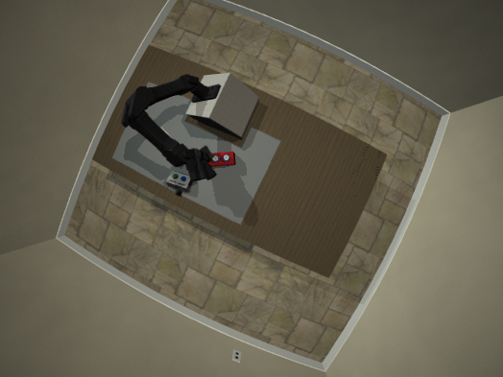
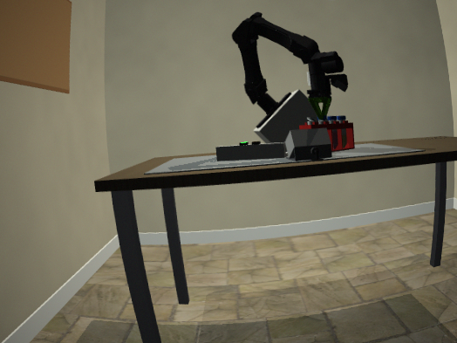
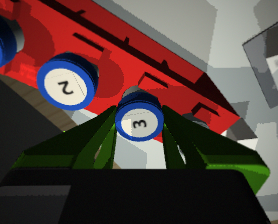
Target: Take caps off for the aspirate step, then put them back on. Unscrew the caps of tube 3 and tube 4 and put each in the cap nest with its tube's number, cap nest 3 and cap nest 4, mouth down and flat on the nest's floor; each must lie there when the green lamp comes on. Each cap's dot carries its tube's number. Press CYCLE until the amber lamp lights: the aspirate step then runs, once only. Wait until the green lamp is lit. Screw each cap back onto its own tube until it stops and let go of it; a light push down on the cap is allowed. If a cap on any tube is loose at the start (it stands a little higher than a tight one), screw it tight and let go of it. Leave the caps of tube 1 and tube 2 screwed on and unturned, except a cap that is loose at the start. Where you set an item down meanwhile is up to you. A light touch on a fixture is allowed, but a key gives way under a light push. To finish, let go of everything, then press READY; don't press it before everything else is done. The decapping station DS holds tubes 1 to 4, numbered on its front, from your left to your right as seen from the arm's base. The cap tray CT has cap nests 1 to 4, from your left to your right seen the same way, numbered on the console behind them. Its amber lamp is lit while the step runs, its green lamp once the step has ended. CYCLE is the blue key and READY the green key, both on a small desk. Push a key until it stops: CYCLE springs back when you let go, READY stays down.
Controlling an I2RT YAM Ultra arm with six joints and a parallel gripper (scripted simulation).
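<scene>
Right now the cap 3 is right at my hand. The rest, counted from my hand: blue key: 130 mm ahead, 100 mm to the right, 50 mm below; cap 1: 40 mm behind, 100 mm to the left, 10 mm below; cap 2: 20 mm behind, 50 mm to the left, 10 mm below.
</scene>
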